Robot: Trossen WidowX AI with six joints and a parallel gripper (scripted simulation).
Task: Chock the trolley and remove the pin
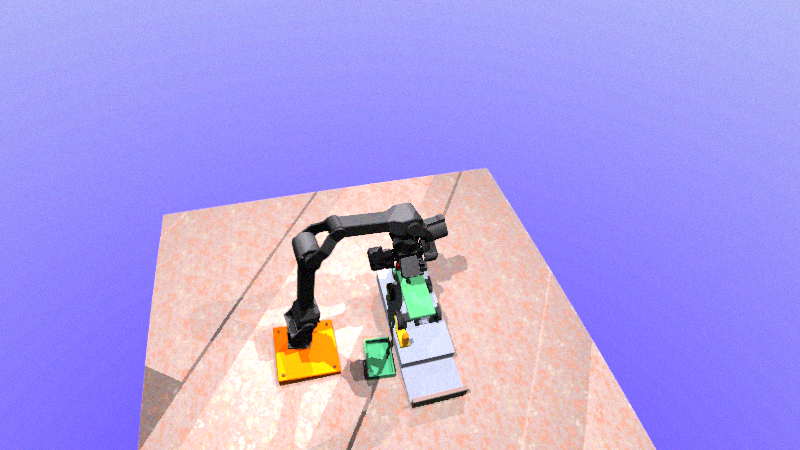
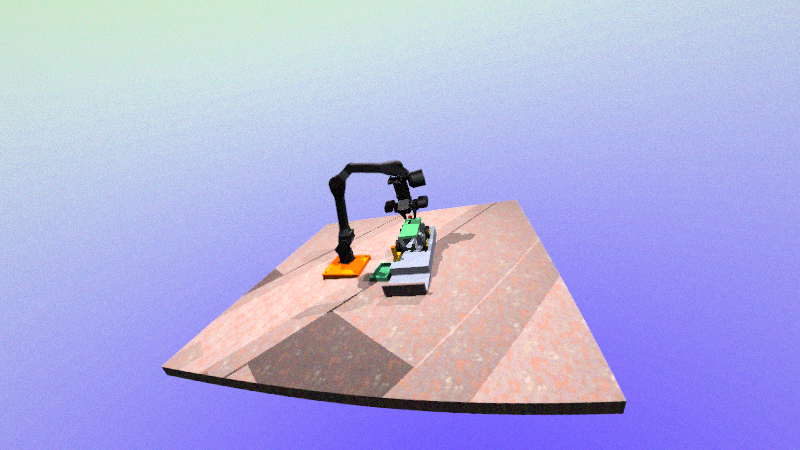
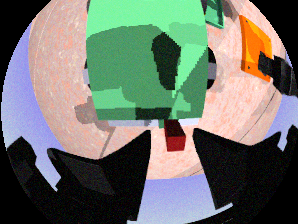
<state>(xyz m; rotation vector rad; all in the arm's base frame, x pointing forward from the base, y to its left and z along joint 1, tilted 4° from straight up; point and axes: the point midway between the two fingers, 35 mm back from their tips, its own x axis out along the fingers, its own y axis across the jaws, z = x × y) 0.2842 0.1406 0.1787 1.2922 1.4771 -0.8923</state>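
Right now my gripper tip is 1 cm to the right of the red-headed stop pin and 2 cm above it. Round my gripper tip: green tray (7 cm behind, 22 cm to the right, 16 cm below); yellow chock (19 cm to the right, 7 cm below); trolley (4 cm ahead, 9 cm to the right, 4 cm below).
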